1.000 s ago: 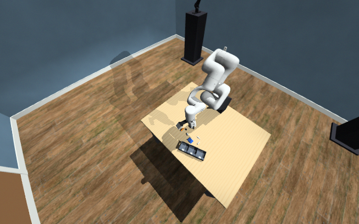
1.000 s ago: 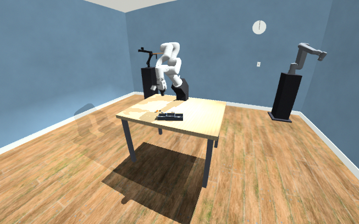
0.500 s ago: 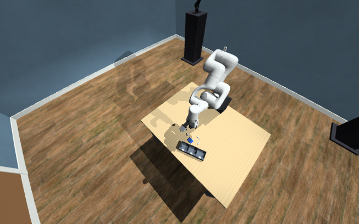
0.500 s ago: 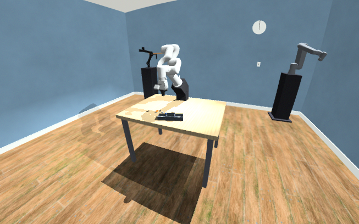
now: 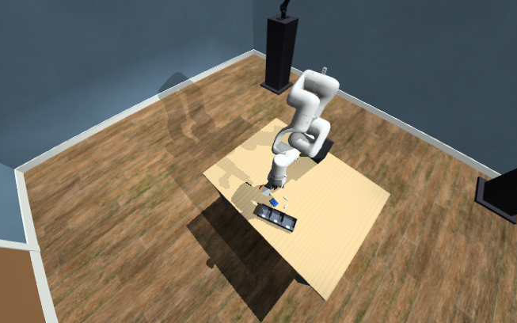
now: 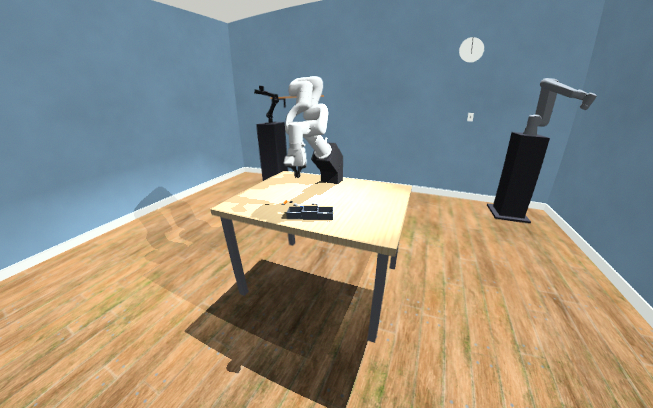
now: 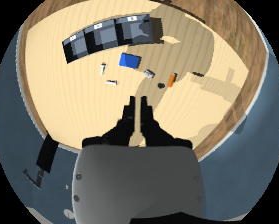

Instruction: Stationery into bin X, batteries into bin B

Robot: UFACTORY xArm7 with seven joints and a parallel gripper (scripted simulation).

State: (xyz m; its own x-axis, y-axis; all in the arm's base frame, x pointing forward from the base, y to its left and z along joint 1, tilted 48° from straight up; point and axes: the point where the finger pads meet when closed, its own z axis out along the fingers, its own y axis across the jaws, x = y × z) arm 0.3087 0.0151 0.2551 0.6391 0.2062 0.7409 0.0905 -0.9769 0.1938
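Now: hand 19 cm above the dark double bin, 11 cm to the right of it and 9 cm short of it. Round my hand: pencil sharpener 20 cm below, 3 cm to the right, 1 cm behind; blue block 20 cm below, 3 cm to the left, 2 cm ahead; small dark thing 20 cm below, 8 cm to the right, 5 cm behind.
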